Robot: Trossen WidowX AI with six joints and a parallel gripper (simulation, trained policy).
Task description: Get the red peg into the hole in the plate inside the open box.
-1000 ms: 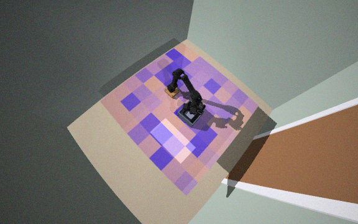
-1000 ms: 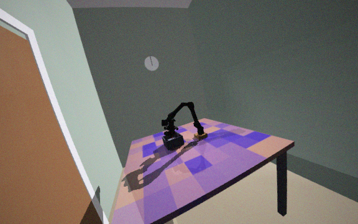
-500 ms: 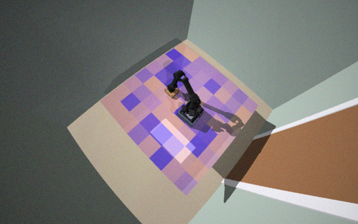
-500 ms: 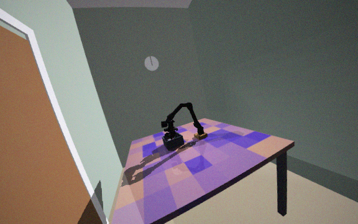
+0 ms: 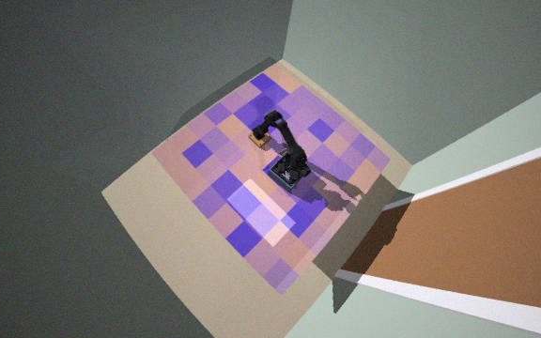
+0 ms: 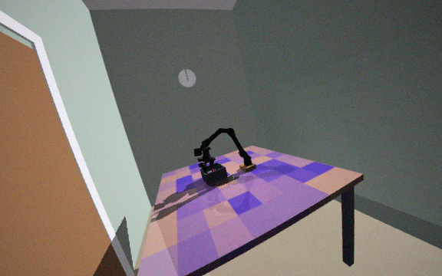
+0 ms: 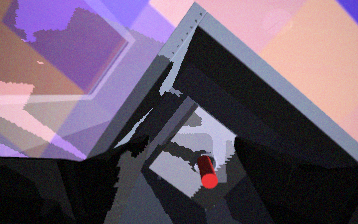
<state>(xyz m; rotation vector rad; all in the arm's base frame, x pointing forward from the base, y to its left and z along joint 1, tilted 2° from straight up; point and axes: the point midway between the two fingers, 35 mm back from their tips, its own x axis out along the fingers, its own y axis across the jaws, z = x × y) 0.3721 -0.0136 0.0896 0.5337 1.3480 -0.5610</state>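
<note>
My gripper tip is 3 cm past the red peg, 3 cm above it and 1 cm to the right of it. Round my gripper tip: grey box (5 cm below, 4 cm behind, 1 cm to the left); then plate (4 cm behind, 3 cm below, 1 cm to the left).
</note>
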